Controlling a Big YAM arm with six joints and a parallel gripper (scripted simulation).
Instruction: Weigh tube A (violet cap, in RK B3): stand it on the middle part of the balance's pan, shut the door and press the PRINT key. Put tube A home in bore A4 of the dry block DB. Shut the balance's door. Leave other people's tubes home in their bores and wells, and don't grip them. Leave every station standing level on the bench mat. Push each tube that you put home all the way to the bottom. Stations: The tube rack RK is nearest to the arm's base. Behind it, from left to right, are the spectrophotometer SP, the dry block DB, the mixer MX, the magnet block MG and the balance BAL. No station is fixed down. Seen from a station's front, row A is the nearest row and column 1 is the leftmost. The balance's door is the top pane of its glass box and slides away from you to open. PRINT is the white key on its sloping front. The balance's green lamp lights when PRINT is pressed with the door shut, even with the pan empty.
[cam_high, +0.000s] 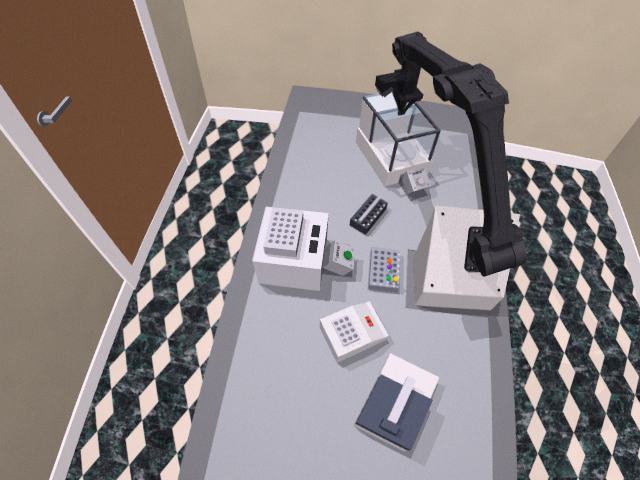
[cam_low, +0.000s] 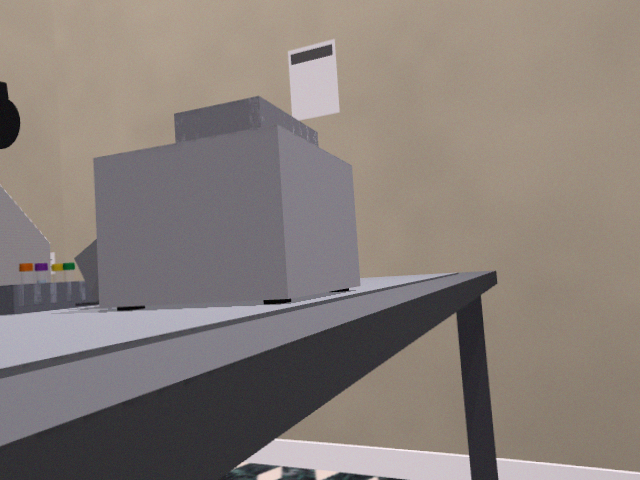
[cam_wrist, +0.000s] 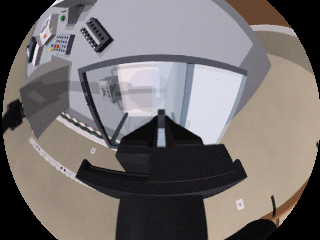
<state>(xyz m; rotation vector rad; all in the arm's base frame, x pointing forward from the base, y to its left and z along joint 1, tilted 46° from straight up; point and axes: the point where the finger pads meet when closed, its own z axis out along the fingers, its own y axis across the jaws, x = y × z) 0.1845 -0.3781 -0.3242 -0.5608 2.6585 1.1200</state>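
Right now my hand is 48 cm to the right of the tube rack RK, 21 cm above it and 5 cm short of it. From my hand the other things lie so: black magnet block MG 28 cm to the left, 20 cm below, 9 cm ahead; white PRINT key 17 cm to the left, 15 cm below, 8 cm behind; balance door 3 cm to the right, 1 cm below, 1 cm ahead.
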